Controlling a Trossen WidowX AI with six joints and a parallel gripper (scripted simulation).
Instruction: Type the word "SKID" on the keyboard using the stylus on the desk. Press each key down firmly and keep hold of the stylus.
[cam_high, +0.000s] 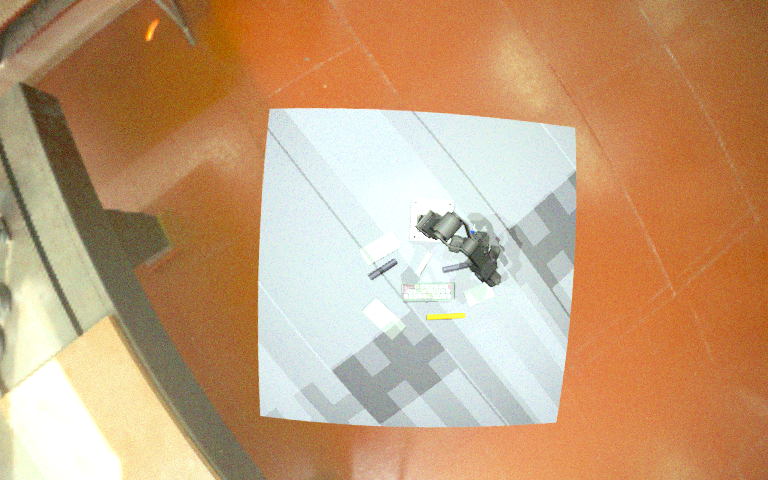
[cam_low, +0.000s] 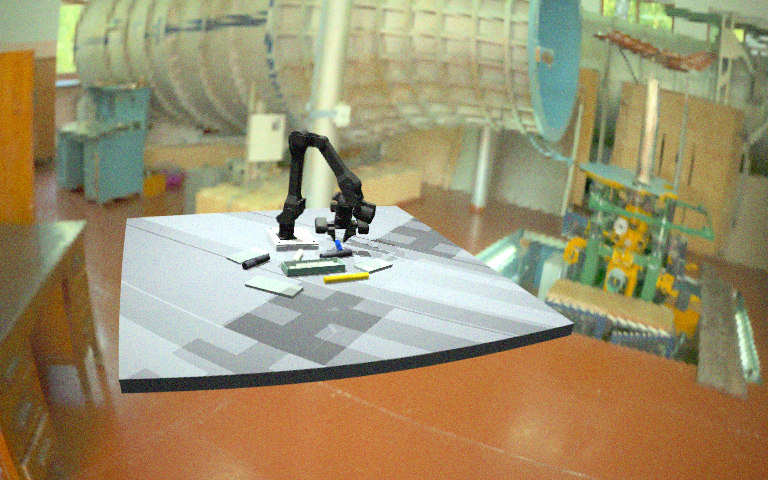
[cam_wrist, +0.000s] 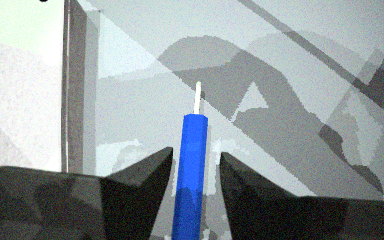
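Now: gripper tip 20 mm past the blue stylus and 10 mm above it. The rest, counted from my gripper tip: yellow cylinder: 300 mm ahead, 110 mm to the right, 10 mm below; then white stick: 190 mm to the right, 90 mm ahead, 10 mm below; then card: 220 mm ahead, 20 mm to the left, 10 mm below.
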